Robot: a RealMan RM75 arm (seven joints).
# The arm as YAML. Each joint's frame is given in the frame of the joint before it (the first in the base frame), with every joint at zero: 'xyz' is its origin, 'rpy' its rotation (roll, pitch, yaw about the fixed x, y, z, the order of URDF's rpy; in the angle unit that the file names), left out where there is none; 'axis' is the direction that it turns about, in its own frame. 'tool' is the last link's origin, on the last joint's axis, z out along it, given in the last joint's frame.
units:
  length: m
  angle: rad
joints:
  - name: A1
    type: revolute
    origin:
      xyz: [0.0, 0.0, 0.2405]
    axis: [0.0, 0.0, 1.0]
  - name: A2
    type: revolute
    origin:
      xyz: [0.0, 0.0, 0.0]
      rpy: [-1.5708, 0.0, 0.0]
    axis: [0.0, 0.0, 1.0]
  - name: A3
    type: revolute
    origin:
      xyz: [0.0, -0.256, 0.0]
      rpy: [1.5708, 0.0, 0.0]
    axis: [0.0, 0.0, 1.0]
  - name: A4
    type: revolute
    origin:
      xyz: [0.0, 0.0, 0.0]
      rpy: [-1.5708, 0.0, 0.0]
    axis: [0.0, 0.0, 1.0]
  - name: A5
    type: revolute
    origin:
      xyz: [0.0, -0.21, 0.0]
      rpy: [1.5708, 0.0, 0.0]
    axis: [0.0, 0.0, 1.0]
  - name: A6
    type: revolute
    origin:
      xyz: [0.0, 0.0, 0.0]
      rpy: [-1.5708, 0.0, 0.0]
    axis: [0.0, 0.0, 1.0]
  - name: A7
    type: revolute
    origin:
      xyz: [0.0, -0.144, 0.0]
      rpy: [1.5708, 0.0, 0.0]
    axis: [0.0, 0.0, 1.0]
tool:
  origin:
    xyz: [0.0, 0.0, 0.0]
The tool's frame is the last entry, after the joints.
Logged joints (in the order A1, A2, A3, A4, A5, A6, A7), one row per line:
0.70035, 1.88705, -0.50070, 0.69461, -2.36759, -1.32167, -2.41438
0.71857, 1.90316, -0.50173, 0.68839, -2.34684, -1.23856, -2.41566
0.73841, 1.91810, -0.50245, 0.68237, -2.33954, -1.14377, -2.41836
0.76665, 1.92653, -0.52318, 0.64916, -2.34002, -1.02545, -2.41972
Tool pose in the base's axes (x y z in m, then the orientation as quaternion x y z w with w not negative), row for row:
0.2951, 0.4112, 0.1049, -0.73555, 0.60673, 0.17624, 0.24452
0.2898, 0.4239, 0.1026, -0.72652, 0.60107, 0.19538, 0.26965
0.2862, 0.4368, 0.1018, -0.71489, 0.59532, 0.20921, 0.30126
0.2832, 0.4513, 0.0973, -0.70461, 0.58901, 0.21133, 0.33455
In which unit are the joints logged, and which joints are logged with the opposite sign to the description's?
The joints are logged in radians. Opposite sign: A4, A7.
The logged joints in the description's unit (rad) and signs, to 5 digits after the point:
0.70035, 1.88705, -0.50070, -0.69461, -2.36759, -1.32167, 2.41438
0.71857, 1.90316, -0.50173, -0.68839, -2.34684, -1.23856, 2.41566
0.73841, 1.91810, -0.50245, -0.68237, -2.33954, -1.14377, 2.41836
0.76665, 1.92653, -0.52318, -0.64916, -2.34002, -1.02545, 2.41972

